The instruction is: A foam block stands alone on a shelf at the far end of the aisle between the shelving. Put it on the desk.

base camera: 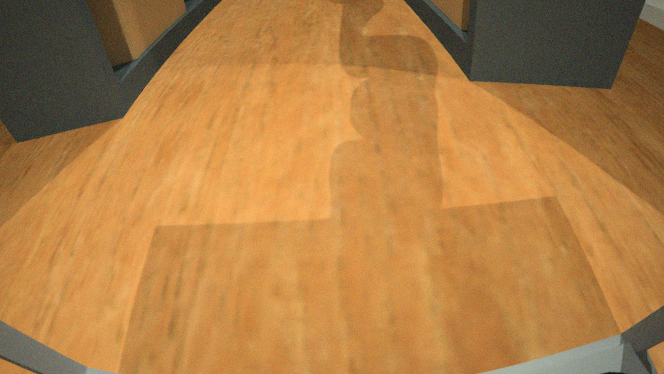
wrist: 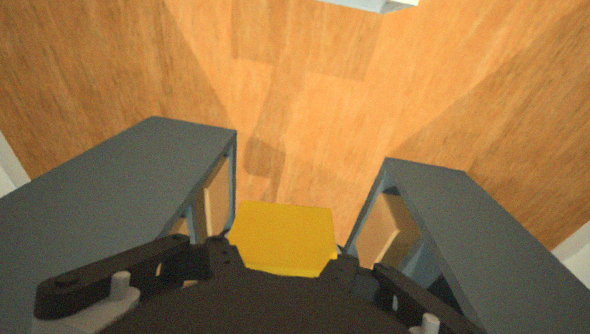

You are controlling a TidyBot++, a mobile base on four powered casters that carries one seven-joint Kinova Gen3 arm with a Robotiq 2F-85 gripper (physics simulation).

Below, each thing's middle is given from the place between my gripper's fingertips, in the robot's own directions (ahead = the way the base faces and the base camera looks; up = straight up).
My hand is 1 cm short of the yellow foam block [wrist: 290, 240] and 2 cm below it.
